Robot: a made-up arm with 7 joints.
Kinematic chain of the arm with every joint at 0, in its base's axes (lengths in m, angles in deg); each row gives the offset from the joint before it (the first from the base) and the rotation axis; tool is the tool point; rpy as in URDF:
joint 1: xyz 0 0 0.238 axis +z
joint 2: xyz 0 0 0 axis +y
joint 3: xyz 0 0 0.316 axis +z
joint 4: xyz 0.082 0 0 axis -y
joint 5: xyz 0.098 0 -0.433 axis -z
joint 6: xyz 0 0 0 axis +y
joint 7: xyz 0.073 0 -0.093 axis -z
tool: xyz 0 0 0 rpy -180 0 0
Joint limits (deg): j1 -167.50..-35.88 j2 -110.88..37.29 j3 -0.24..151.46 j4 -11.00..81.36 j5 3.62..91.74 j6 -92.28..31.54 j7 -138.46..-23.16
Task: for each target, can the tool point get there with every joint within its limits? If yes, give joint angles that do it. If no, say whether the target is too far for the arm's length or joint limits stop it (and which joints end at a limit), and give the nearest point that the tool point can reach.
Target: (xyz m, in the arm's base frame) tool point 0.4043 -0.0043 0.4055
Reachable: yes | joints -88.46 -89.08 73.51 21.67 22.96 -50.61 -96.35
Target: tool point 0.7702 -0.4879 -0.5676
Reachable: no: too far | nearest point 0.4734 -0.2999 -0.2571 | short by 0.469 m
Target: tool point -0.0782 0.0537 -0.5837
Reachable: no: joint limits stop it (at a limit: joint 1, joint 2, joint 3, joint 4, joint 5) | nearest point 0.0714 0.3292 -0.4166 | short by 0.355 m
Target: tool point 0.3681 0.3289 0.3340
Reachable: yes | joints -68.74 6.74 123.25 39.46 58.48 -46.80 -98.20
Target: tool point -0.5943 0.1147 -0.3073
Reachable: no: joint limits stop it (at a limit: joint 1, joint 2, joint 3) | nearest point -0.4620 -0.0336 -0.0640 | short by 0.314 m
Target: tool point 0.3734 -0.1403 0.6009
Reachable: yes | joints -99.09 -64.21 50.31 38.38 14.29 -39.06 -85.39
